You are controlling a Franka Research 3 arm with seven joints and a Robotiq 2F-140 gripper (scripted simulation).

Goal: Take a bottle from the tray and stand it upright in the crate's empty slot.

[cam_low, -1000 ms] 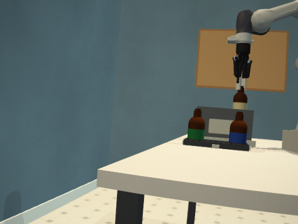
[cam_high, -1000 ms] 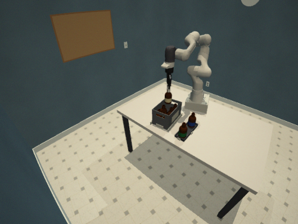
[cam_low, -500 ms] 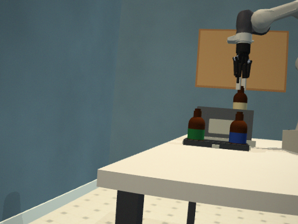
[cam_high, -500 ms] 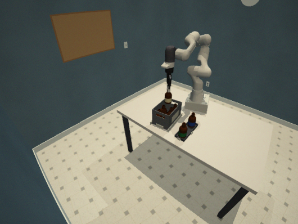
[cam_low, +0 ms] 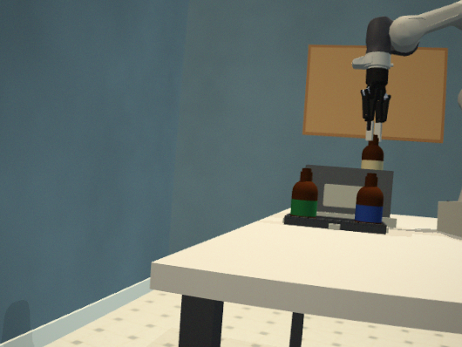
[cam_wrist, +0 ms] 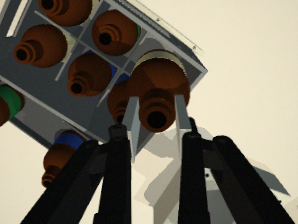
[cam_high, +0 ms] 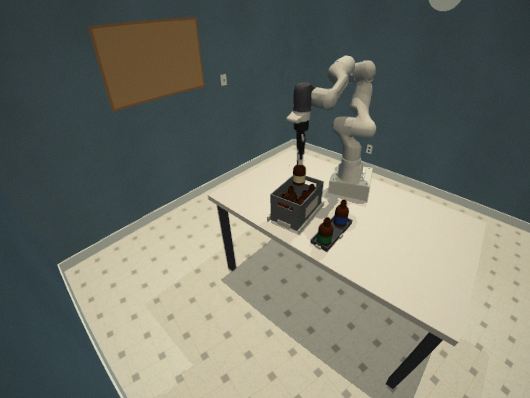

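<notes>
Right now my hand is 22 cm above the grey crate, 9 cm short of it and 4 cm to the right of it. Round my hand: dark tray: 30 cm below, 29 cm to the left, 14 cm ahead; blue-labelled bottle: 30 cm to the left, 22 cm below, 5 cm ahead; green-labelled bottle: 28 cm to the left, 23 cm ahead, 22 cm below.
</notes>
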